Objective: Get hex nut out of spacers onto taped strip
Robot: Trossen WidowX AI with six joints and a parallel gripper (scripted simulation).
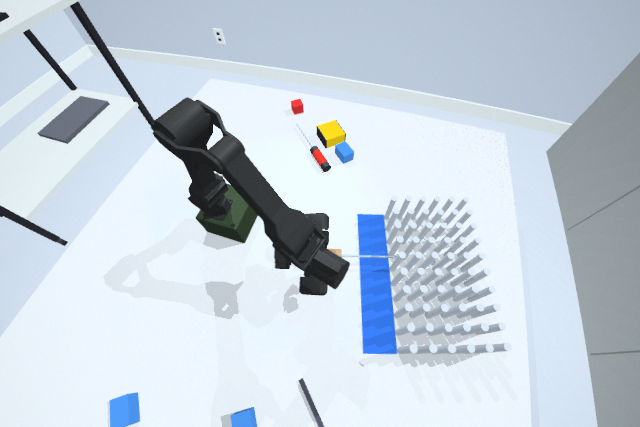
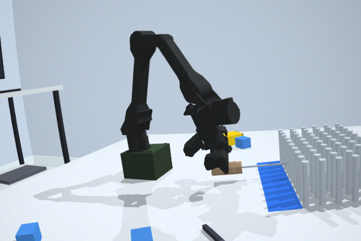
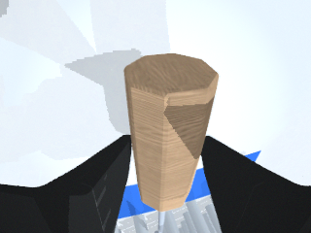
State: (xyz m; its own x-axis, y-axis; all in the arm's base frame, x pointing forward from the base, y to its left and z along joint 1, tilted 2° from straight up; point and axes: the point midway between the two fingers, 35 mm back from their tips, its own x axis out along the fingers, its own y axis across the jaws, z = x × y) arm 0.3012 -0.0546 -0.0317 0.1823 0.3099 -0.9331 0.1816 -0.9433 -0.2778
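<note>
Now: gripper tip 14 cm short of the blue taped strip, 1 cm to the left of it and 4 cm above it. Also, from my gripper tip: wooden-handled tool: 10 cm ahead, 2 cm to the left; then hex nut: 29 cm ahead, 6 cm to the left, 3 cm below; then yellow block: 8 cm behind, 46 cm to the left, 1 cm below.
</note>
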